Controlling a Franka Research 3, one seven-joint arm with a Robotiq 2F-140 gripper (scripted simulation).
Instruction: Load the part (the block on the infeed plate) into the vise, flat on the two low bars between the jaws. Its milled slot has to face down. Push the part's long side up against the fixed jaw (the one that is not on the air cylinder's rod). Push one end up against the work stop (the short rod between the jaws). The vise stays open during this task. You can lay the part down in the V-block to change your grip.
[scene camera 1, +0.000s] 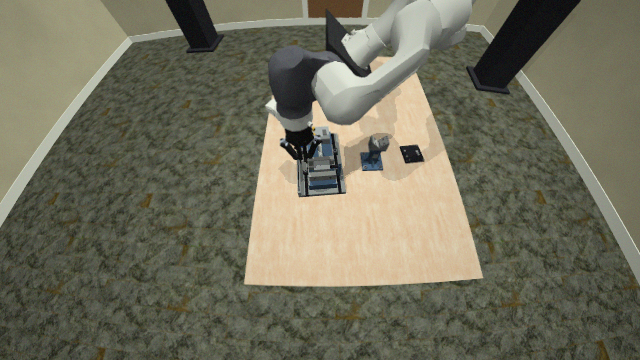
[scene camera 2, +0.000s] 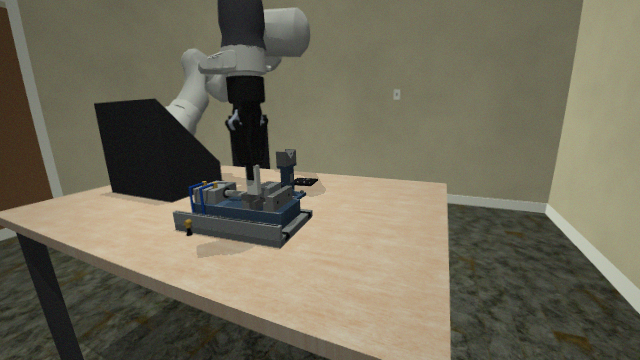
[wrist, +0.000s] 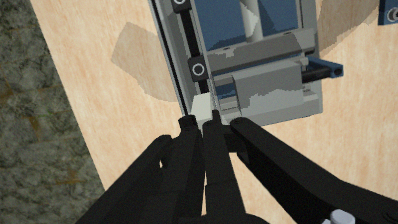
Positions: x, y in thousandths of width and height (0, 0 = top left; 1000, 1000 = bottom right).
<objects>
my gripper: scene camera 1 476, 465; scene camera 2 398, 538; wrist 516, 475
</objects>
